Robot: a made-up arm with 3 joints. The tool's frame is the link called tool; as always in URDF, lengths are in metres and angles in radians. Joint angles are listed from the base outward.
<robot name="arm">
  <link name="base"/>
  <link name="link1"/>
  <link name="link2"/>
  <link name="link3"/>
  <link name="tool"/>
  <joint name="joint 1" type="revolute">
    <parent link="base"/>
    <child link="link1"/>
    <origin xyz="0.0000 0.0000 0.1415" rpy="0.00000 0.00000 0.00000"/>
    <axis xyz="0 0 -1"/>
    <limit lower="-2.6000" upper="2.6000"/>
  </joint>
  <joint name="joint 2" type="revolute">
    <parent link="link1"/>
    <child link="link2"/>
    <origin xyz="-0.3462 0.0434 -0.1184" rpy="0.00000 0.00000 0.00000"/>
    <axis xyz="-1 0 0"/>
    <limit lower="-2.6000" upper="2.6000"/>
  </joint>
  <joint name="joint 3" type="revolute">
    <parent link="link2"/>
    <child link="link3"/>
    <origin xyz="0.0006 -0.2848 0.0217" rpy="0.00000 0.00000 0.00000"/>
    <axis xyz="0 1 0"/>
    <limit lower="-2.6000" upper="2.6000"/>
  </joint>
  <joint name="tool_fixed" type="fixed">
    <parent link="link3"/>
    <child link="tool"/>
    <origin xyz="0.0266 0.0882 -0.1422" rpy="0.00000 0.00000 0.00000"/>
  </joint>
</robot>
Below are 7 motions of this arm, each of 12 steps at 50 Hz.
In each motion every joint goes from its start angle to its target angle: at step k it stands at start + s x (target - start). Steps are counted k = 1, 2, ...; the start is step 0. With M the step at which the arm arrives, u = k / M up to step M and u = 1 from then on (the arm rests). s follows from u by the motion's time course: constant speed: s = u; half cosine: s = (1 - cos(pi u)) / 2; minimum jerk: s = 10 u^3 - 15 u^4 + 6 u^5.
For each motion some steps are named. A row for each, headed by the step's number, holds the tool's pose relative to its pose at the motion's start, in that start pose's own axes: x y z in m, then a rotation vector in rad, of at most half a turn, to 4 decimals.
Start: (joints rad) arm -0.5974 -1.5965 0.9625
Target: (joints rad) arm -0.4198 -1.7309 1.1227
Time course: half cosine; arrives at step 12
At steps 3, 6, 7, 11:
3: 0.0114 0.0013 -0.0065 0.0103 -0.0025 0.0168
6: 0.0397 0.0043 -0.0206 0.0317 -0.0086 0.0594
7: 0.0504 0.0054 -0.0252 0.0383 -0.0108 0.0757
11: 0.0800 0.0082 -0.0361 0.0527 -0.0167 0.1217

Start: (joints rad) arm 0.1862 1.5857 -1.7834
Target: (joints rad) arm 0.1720 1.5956 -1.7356
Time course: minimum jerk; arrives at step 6
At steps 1, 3, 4, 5, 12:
1: -0.0003 0.0000 0.0000 0.0001 0.0012 0.0003
3: -0.0037 0.0004 0.0004 0.0009 0.0168 0.0049
4: -0.0059 0.0006 0.0006 0.0013 0.0265 0.0077
5: -0.0072 0.0007 0.0007 0.0015 0.0324 0.0094
12: -0.0075 0.0008 0.0008 0.0016 0.0336 0.0098

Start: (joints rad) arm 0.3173 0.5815 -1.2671
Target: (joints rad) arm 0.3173 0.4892 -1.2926
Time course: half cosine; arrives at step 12
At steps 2, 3, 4, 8, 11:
2: -0.0009 0.0000 -0.0003 0.0018 -0.0017 -0.0059
3: -0.0020 -0.0001 -0.0007 0.0040 -0.0037 -0.0129
4: -0.0034 -0.0001 -0.0012 0.0068 -0.0064 -0.0220
8: -0.0103 0.0000 -0.0035 0.0201 -0.0191 -0.0663
11: -0.0135 0.0001 -0.0046 0.0260 -0.0250 -0.0869

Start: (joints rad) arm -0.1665 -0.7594 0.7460
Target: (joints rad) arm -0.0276 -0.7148 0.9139
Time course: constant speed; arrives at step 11
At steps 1, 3, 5, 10, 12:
1: -0.0005 0.0035 -0.0028 0.0033 0.0066 -0.0095
3: -0.0013 0.0106 -0.0082 0.0105 0.0199 -0.0283
5: -0.0020 0.0179 -0.0135 0.0183 0.0333 -0.0470
10: -0.0031 0.0371 -0.0263 0.0408 0.0674 -0.0932
12: -0.0031 0.0411 -0.0288 0.0458 0.0744 -0.1023

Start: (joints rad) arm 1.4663 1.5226 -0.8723
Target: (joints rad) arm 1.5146 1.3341 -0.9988
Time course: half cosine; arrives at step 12
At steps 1, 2, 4, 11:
1: 0.0000 0.0002 -0.0002 0.0020 -0.0013 -0.0025
2: -0.0002 0.0007 -0.0009 0.0079 -0.0052 -0.0098
4: -0.0007 0.0025 -0.0031 0.0291 -0.0196 -0.0371
11: -0.0031 0.0100 -0.0110 0.1047 -0.0769 -0.1530

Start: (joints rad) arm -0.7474 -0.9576 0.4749
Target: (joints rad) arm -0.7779 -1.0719 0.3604
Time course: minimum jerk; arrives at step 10
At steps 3, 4, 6, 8, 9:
3: 0.0035 0.0011 -0.0014 0.0154 -0.0146 0.0109
4: 0.0067 0.0023 -0.0027 0.0302 -0.0283 0.0209
6: 0.0141 0.0054 -0.0055 0.0660 -0.0606 0.0432
8: 0.0193 0.0079 -0.0073 0.0921 -0.0834 0.0579
9: 0.0202 0.0084 -0.0077 0.0971 -0.0877 0.0606

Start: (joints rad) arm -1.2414 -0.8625 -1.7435
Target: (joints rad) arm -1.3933 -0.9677 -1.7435
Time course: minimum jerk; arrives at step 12
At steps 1, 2, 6, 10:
1: 0.0000 -0.0001 -0.0001 0.0004 0.0006 -0.0006
2: 0.0000 -0.0010 -0.0008 0.0028 0.0041 -0.0043
6: -0.0005 -0.0137 -0.0108 0.0381 0.0590 -0.0600
10: -0.0017 -0.0254 -0.0210 0.0708 0.1160 -0.1152

